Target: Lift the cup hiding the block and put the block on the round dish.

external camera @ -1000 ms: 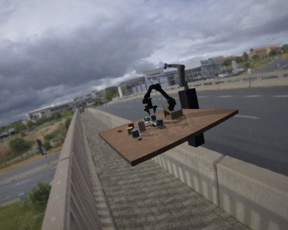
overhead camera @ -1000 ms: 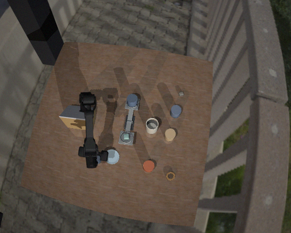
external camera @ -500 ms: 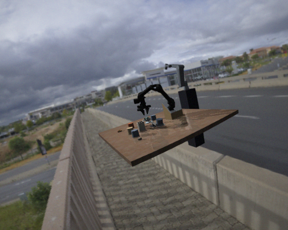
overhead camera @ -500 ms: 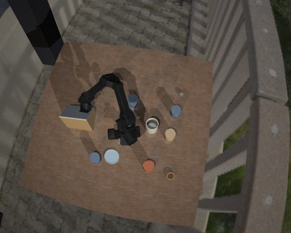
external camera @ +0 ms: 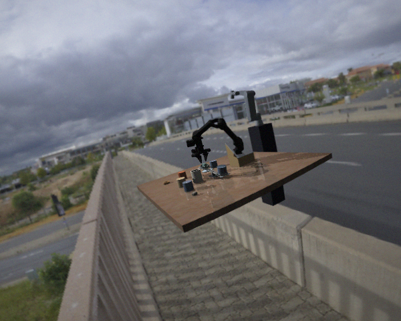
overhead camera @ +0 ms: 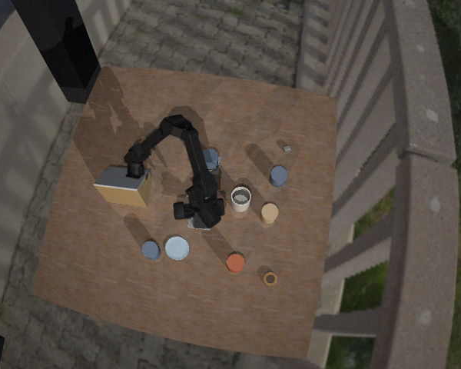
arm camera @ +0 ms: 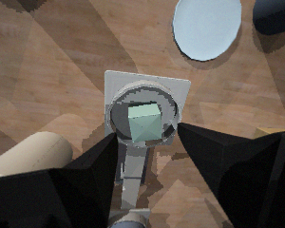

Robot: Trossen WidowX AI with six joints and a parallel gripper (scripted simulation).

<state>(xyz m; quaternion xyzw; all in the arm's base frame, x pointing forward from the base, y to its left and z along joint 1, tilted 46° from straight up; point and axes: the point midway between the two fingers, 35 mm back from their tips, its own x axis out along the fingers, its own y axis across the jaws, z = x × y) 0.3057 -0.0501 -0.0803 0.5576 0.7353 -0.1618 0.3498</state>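
The pale green block lies 30 mm below my gripper tip. Round my gripper tip: cream cup: 140 mm ahead, 120 mm to the left, 70 mm below; then round pale-blue dish: 70 mm behind, 130 mm to the right, 110 mm below; then orange cylinder: 190 mm ahead, 140 mm to the right, 80 mm below.
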